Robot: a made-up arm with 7 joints. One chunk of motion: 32 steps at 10 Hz.
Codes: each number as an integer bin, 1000 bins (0 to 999) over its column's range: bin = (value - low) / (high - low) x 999, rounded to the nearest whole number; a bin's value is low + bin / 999 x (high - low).
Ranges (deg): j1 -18..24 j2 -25..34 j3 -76..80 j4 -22..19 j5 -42..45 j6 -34..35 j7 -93..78
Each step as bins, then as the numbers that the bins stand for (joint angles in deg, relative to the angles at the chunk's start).
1 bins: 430 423 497 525 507 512 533
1 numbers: 0.08 -0.02 1.61 -0.45 2.15 1.36 -1.77
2 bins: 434 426 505 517 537 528 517
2 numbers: 0.25 0.16 2.86 -0.78 4.77 2.47 -4.50
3 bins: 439 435 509 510 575 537 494
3 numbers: 0.46 0.69 3.48 -1.07 8.08 3.09 -8.44
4 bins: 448 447 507 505 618 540 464
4 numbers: 0.83 1.40 3.17 -1.27 11.82 3.30 -13.58
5 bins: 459 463 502 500 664 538 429
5 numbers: 1.30 2.34 2.39 -1.48 15.83 3.16 -19.57
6 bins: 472 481 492 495 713 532 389
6 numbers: 1.84 3.41 0.83 -1.68 20.09 2.74 -26.41
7 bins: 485 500 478 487 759 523 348
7 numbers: 2.39 4.53 -1.36 -2.01 24.10 2.12 -33.43
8 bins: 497 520 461 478 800 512 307
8 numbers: 2.89 5.71 -4.01 -2.38 27.67 1.36 -40.45
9 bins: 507 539 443 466 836 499 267
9 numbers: 3.32 6.83 -6.82 -2.87 30.80 0.47 -47.30
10 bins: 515 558 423 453 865 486 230
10 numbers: 3.65 7.95 -9.95 -3.41 33.33 -0.43 -53.63
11 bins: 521 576 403 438 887 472 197
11 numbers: 3.90 9.02 -13.07 -4.02 35.25 -1.40 -59.28
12 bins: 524 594 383 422 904 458 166
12 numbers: 4.03 10.08 -16.19 -4.68 36.73 -2.37 -64.59
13 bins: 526 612 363 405 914 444 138
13 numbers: 4.11 11.14 -19.32 -5.38 37.60 -3.33 -69.38
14 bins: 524 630 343 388 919 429 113
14 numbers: 4.03 12.21 -22.44 -6.08 38.03 -4.37 -73.66
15 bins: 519 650 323 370 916 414 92
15 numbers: 3.82 13.39 -25.56 -6.81 37.77 -5.41 -77.25
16 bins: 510 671 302 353 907 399 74
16 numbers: 3.44 14.63 -28.84 -7.51 36.99 -6.44 -80.33
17 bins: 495 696 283 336 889 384 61
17 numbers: 2.81 16.11 -31.81 -8.21 35.42 -7.48 -82.56
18 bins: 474 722 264 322 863 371 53
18 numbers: 1.93 17.64 -34.77 -8.78 33.16 -8.38 -83.93
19 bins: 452 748 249 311 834 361 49
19 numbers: 1.00 19.18 -37.12 -9.24 30.63 -9.07 -84.61
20 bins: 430 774 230 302 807 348 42
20 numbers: 0.08 20.71 -40.08 -9.61 28.28 -9.96 -85.81
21 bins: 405 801 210 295 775 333 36
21 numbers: -0.97 22.31 -43.21 -9.89 25.49 -11.00 -86.84
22 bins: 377 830 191 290 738 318 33
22 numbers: -2.15 24.02 -46.17 -10.10 22.27 -12.04 -87.35
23 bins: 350 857 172 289 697 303 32
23 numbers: -3.29 25.61 -49.14 -10.14 18.70 -13.07 -87.52
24 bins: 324 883 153 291 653 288 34
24 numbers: -4.38 27.15 -52.11 -10.06 14.87 -14.11 -87.18
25 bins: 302 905 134 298 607 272 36
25 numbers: -5.30 28.45 -55.08 -9.77 10.86 -15.21 -86.84
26 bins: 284 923 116 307 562 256 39
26 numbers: -6.06 29.51 -57.89 -9.40 6.94 -16.32 -86.32
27 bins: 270 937 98 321 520 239 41
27 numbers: -6.65 30.34 -60.70 -8.83 3.29 -17.49 -85.98
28 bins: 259 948 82 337 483 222 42
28 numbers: -7.11 30.99 -63.20 -8.17 0.06 -18.67 -85.81
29 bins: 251 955 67 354 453 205 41
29 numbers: -7.45 31.40 -65.54 -7.47 -2.55 -19.84 -85.98
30 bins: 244 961 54 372 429 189 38
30 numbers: -7.74 31.76 -67.57 -6.73 -4.64 -20.95 -86.50
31 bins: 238 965 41 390 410 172 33
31 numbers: -7.99 31.99 -69.60 -5.99 -6.29 -22.12 -87.35
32 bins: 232 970 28 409 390 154 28
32 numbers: -8.25 32.29 -71.63 -5.21 -8.04 -23.36 -88.21
